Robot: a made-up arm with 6 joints.
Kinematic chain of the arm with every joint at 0, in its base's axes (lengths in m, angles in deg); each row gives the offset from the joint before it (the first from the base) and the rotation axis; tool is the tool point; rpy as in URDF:
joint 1: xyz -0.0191 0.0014 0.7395 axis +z
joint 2: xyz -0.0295 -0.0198 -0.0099 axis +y
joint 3: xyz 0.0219 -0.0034 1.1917 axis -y
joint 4: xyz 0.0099 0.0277 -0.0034 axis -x
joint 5: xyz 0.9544 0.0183 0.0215 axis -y
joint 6: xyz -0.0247 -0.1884 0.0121 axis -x
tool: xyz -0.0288 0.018 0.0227 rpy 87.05 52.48 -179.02
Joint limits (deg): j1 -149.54..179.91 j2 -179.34..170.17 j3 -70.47..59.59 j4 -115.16..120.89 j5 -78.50..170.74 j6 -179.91..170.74
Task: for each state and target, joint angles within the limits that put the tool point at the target. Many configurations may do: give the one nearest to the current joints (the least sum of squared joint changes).
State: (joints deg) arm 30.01 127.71 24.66 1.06 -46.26 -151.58
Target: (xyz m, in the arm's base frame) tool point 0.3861 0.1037 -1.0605
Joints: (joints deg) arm 40.96 139.97 23.83 3.33 -46.74 -151.71
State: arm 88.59 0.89 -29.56 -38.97 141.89 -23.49
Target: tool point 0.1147 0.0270 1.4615
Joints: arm 73.21 -49.31 -45.99 -27.42 137.76 -26.44
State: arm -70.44 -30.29 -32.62 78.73 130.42 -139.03
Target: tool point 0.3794 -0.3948 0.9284
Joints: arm -42.08 11.74 -70.47 86.53 135.64 -142.36
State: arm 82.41 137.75 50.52 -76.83 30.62 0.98
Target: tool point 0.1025 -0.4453 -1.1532
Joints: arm 91.66 170.17 47.63 -71.38 -10.32 -6.55
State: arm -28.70 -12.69 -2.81 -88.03 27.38 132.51
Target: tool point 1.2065 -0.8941 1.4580
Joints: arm -36.80 31.77 25.27 -87.49 30.32 132.21
